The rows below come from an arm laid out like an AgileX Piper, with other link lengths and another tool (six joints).
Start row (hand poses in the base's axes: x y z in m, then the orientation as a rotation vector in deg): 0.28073 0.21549 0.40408 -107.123 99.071 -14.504
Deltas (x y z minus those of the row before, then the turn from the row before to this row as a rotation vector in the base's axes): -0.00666 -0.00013 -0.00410 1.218 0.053 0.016; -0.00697 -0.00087 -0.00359 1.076 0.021 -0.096; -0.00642 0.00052 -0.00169 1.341 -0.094 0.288; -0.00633 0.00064 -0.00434 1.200 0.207 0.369; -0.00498 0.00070 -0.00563 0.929 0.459 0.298; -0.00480 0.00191 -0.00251 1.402 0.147 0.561; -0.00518 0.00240 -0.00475 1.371 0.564 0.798; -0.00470 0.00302 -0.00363 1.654 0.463 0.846
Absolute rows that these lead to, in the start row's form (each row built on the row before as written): 0.27407 0.21536 0.39998 -106.289 98.870 -13.347; 0.26710 0.21449 0.39639 -105.448 98.775 -12.397; 0.26068 0.21501 0.39470 -104.684 98.179 -11.163; 0.25435 0.21565 0.39036 -104.199 97.733 -9.764; 0.24937 0.21635 0.38473 -103.940 97.576 -8.417; 0.24457 0.21826 0.38222 -103.433 96.850 -6.828; 0.23939 0.22066 0.37747 -103.273 96.191 -4.805; 0.23469 0.22368 0.37384 -102.892 95.335 -2.622
